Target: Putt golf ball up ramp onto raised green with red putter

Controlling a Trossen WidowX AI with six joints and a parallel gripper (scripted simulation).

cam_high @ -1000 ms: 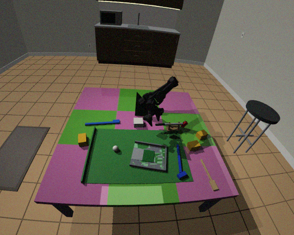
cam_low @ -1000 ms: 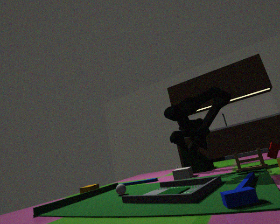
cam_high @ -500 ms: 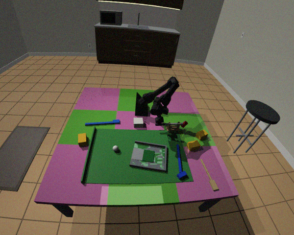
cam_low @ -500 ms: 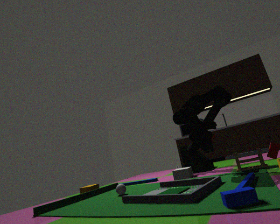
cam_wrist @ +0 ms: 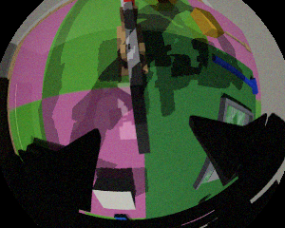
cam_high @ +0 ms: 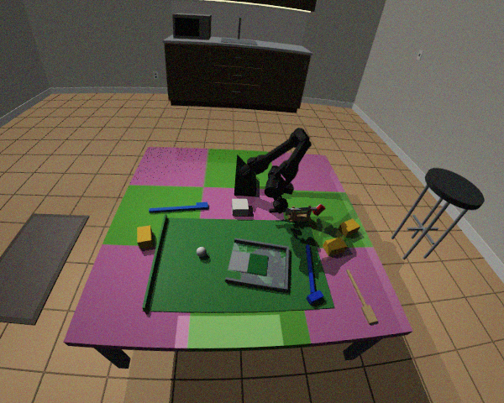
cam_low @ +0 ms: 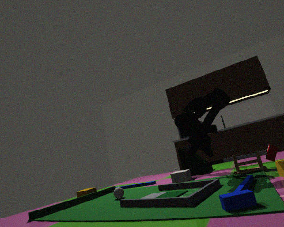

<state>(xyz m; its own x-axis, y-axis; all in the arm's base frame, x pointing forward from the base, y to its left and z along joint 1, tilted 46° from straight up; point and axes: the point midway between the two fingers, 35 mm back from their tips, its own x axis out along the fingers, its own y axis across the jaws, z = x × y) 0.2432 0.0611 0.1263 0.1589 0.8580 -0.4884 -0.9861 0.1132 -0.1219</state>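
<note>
The red putter is 120 mm to the left of my gripper tip, 30 mm below it and 10 mm behind it. From my gripper tip the other things lie so: grey frame (260 mm ahead, 120 mm to the right, 80 mm below); then wooden rack (130 mm to the left, 50 mm below); then green mat (230 mm ahead, 210 mm to the right, 90 mm below).
</note>
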